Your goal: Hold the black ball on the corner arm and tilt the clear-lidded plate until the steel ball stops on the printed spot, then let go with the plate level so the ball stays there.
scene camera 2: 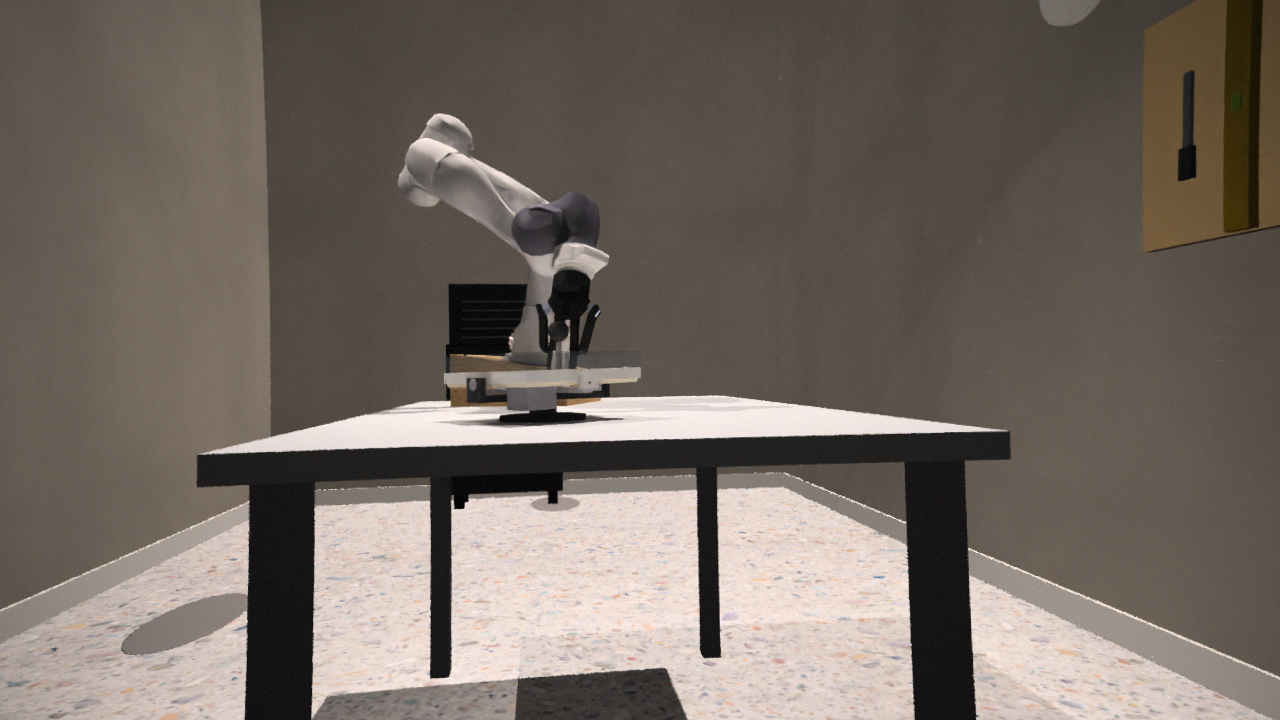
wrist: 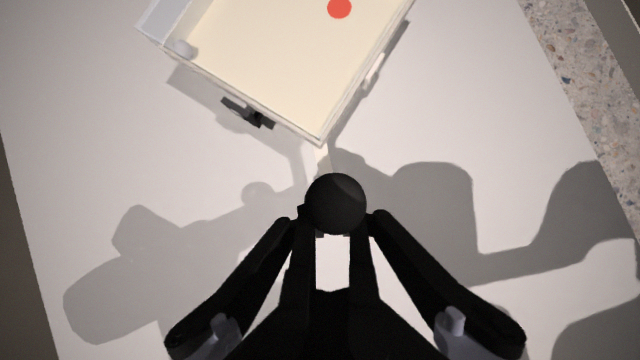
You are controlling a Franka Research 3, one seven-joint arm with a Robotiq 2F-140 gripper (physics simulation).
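The clear-lidded plate (scene camera 2: pixel 501 379) (wrist: pixel 280 65) has a cream floor and pale walls, and sits on a stand (scene camera 2: pixel 542 416) with a dark base. Its rim looks slightly slanted in the scene view. The grey steel ball (wrist: pixel 183 49) lies in the plate's left corner in the wrist view, away from the red printed spot (wrist: pixel 339 8) at the top. The corner arm (wrist: pixel 322 156) runs from the near corner to the black ball (scene camera 2: pixel 558 331) (wrist: pixel 336 196). My gripper (scene camera 2: pixel 562 351) (wrist: pixel 331 193) is shut on the black ball. The ball hides part of the fingertips.
The white table (scene camera 2: pixel 760 425) has a dark edge. A wooden block (scene camera 2: pixel 490 362) shows behind the plate, and a black chair (scene camera 2: pixel 486 313) stands behind the table. A tan panel (scene camera 2: pixel 1163 134) hangs on the right wall. Arm shadows fall across the table in the wrist view.
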